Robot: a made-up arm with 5 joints.
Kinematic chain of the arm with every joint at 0, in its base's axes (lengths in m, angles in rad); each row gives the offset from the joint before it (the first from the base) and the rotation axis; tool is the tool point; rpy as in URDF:
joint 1: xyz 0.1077 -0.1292 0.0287 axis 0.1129 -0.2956 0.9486
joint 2: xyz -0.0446 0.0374 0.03 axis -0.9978 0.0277 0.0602
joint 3: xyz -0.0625 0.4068 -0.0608 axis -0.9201 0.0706 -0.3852
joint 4: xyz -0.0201 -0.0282 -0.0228 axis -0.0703 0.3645 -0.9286
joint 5: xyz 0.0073 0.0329 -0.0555 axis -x
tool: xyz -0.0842 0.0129 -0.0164 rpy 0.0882 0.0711 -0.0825
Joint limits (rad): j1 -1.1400..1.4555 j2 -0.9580..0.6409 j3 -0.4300..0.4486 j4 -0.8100..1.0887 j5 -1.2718..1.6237
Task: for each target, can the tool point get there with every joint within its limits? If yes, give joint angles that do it. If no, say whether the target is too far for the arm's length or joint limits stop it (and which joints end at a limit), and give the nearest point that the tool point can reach.
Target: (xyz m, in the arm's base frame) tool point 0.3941 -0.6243 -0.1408
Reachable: no: joint limits stop it (at a limit: joint 1, joint 2, joint 3, joint 4) | nearest point -0.0656 -0.1776 -0.3288 | short by 0.668 m
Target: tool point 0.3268 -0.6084 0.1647
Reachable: no: joint limits stop it (at a limit: joint 1, joint 2, joint 3, joint 4, joint 5) | nearest point -0.2925 -0.2960 0.1107 | short by 0.696 m
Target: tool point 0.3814 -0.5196 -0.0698
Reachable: no: joint limits stop it (at a limit: joint 1, joint 2, joint 3, joint 4) | nearest point -0.0673 -0.1778 -0.3257 | short by 0.619 m
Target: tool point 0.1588 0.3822 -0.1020
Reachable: yes | joints -0.4646 -0.0200 0.3475 0.8052 -0.5316
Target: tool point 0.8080 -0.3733 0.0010
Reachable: no: too far | nearest point 0.5332 0.1705 0.1548 | short by 0.628 m
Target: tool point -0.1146 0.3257 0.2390
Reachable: yes | joints 0.1656 -0.7132 0.2950 0.9164 -0.0608
